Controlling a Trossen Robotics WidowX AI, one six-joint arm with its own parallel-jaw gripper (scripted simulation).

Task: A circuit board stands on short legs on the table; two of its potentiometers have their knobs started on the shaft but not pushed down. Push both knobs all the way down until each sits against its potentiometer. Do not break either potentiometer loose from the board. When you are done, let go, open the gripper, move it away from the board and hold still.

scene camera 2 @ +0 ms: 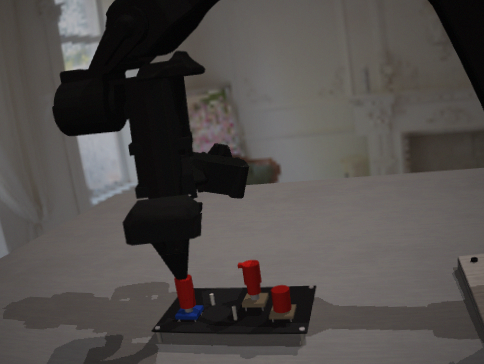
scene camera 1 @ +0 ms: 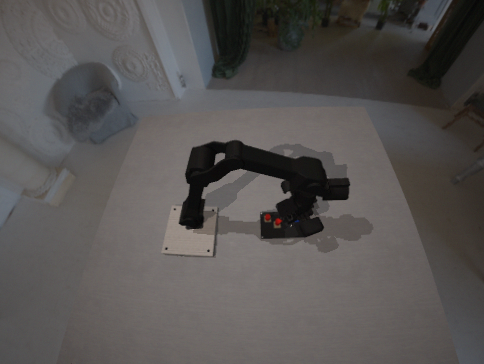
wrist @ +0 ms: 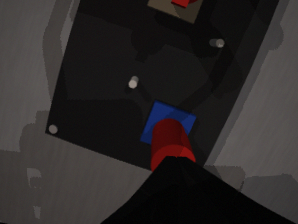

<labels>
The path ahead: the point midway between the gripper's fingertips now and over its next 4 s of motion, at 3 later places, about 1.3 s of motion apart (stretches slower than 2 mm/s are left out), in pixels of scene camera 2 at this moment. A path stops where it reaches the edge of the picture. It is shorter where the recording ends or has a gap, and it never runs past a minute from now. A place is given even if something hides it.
My gripper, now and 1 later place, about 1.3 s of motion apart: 182, 278; 248, 235
</labels>
